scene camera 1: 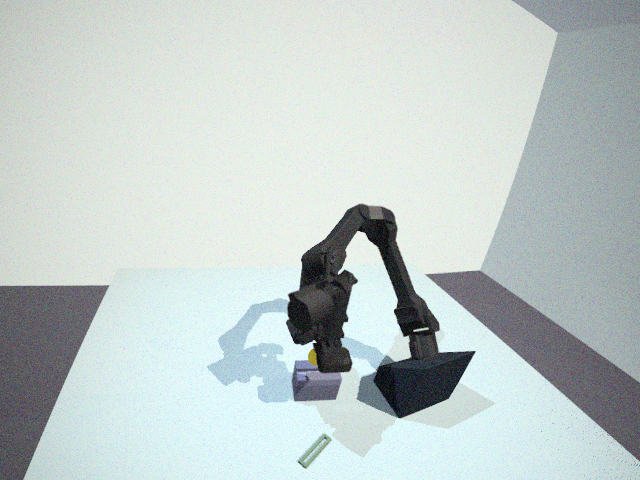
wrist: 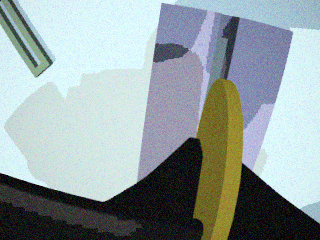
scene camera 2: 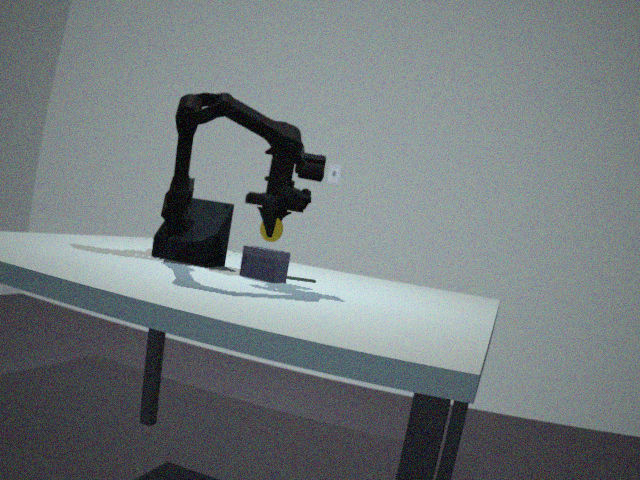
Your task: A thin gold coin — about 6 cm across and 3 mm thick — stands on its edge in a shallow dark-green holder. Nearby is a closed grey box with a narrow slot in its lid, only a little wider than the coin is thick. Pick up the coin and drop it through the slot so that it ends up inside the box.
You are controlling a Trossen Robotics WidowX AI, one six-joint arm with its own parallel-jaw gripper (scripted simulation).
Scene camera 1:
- gripper: 320, 362
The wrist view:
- gripper: 200, 150
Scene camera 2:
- gripper: 270, 237
